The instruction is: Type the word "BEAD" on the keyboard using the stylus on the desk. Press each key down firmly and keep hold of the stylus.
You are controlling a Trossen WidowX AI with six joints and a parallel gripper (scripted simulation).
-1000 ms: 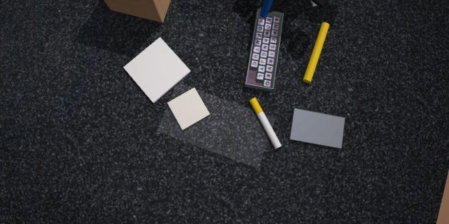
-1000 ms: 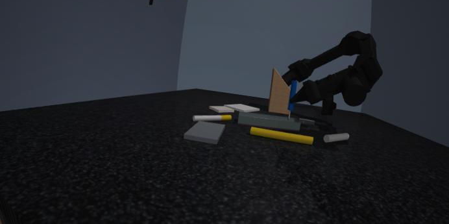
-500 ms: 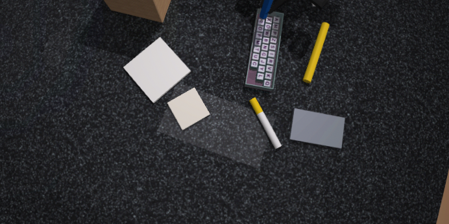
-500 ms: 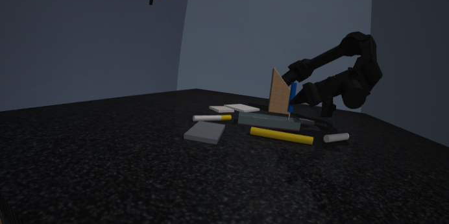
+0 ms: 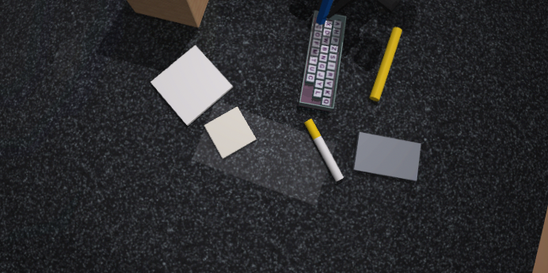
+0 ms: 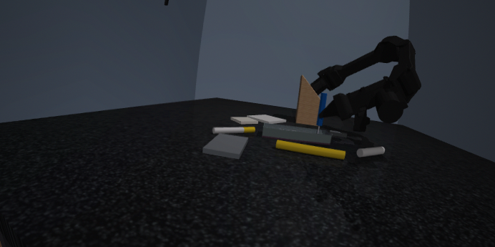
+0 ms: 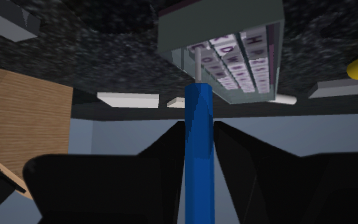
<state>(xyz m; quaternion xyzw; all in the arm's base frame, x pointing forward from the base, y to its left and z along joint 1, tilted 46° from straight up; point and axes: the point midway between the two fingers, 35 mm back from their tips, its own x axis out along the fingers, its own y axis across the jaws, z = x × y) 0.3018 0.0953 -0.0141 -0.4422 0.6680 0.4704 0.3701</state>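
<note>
Right now my gripper tip is 150 mm short of the yellow rod, 60 mm above it and 20 mm to the left of it. The rest, counted from my gripper tip: stylus tip (50 mm below); blue stylus (10 mm below); small grey block (100 mm behind, 80 mm to the left, 60 mm below).
</note>
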